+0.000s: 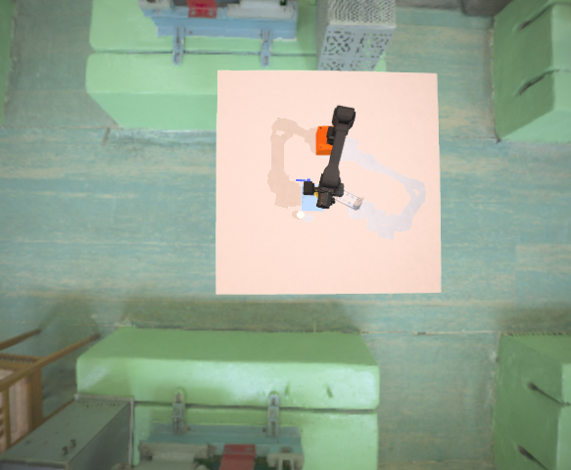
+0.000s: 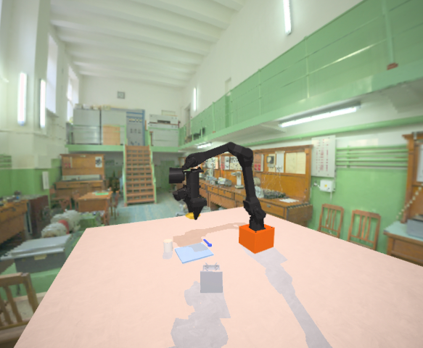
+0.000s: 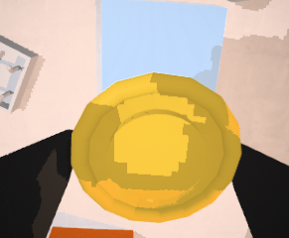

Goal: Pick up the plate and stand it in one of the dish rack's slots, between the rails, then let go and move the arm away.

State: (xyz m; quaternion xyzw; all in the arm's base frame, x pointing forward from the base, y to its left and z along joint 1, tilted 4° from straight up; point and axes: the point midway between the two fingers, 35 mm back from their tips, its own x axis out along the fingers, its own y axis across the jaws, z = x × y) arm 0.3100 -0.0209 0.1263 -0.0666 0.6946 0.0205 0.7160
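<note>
Now: gripper tip 30 mm past the grey dish rack, 190 mm to the right of it and 160 mm above it. The rest, counted from my gripper tip: plate (10 mm above); then white cup (110 mm ahead, 70 mm to the right, 150 mm below).
</note>
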